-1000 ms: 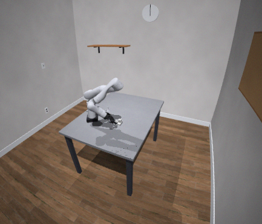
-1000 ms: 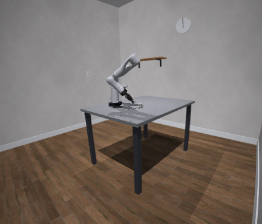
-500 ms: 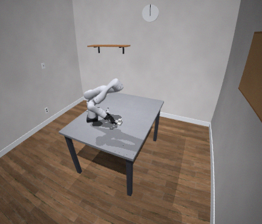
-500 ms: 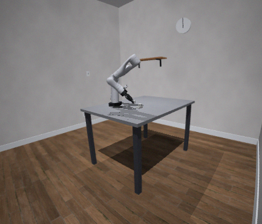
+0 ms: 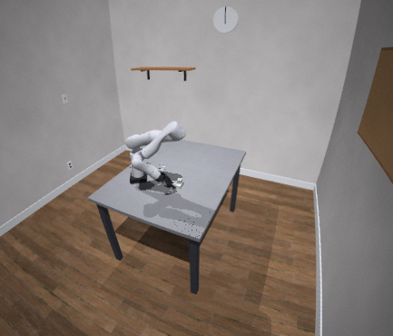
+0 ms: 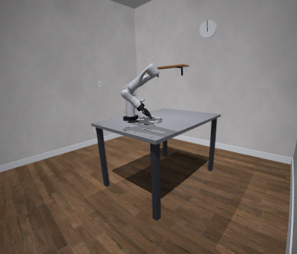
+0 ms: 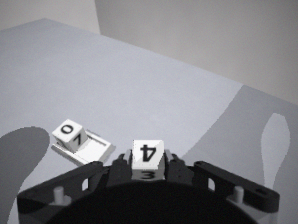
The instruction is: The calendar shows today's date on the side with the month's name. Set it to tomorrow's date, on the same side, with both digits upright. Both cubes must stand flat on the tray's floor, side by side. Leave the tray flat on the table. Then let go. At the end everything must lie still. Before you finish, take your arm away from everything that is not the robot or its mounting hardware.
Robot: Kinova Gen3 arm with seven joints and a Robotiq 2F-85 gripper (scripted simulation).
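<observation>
Right now the calendar tray is 11 cm to the left of my hand, 6 cm below it and 1 cm ahead of it. From my hand the other things lie so: white digit cube 1 cm below, 1 cm ahead.
</observation>
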